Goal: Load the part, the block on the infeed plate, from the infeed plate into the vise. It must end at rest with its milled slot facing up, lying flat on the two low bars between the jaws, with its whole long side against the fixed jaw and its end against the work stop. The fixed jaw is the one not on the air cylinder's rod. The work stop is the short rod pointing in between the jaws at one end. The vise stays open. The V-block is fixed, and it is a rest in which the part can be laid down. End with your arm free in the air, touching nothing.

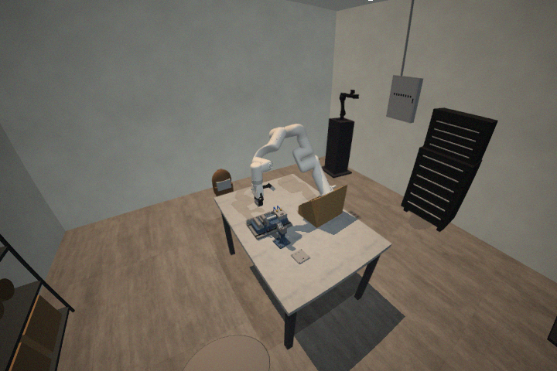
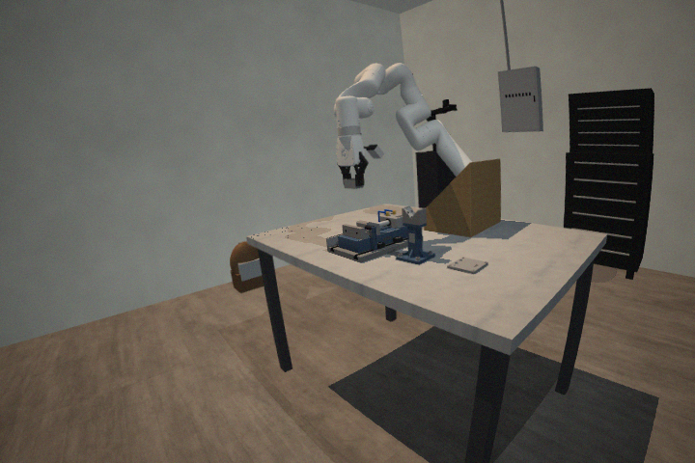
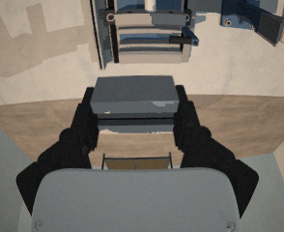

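The part lies right at my hand. Also, from my hand: moving jaw (170 mm below, 30 mm behind, 20 mm to the left); then air cylinder rod (170 mm below, 90 mm behind, 10 mm to the left); then work stop (160 mm below, 70 mm to the left, 10 mm behind).
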